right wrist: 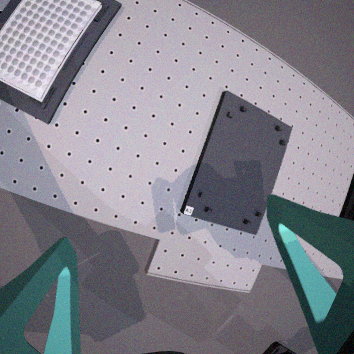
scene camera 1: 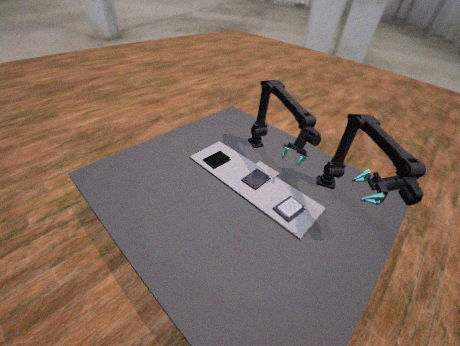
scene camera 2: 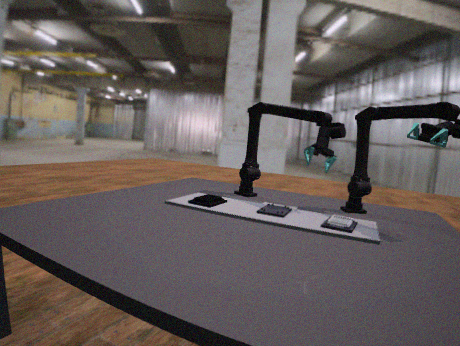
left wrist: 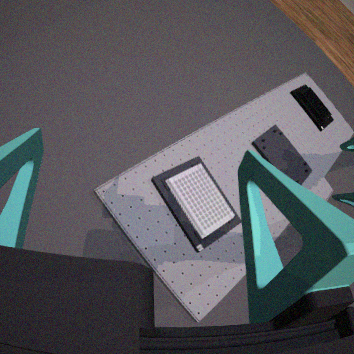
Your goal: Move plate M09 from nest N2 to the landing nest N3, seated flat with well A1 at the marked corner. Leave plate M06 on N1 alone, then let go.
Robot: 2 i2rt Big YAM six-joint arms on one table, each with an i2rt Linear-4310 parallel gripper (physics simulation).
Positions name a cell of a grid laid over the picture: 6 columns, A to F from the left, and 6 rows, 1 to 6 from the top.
Labels:
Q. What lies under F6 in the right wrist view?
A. My right gripper.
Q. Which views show my left gripper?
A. Scene camera 1, scene camera 2 and the left wrist view only.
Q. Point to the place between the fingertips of my left gripper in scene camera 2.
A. F3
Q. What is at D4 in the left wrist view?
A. A clear well plate.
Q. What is my left gripper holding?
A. Nothing.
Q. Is my right gripper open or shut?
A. Open.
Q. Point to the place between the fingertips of my left gripper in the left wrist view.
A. C3

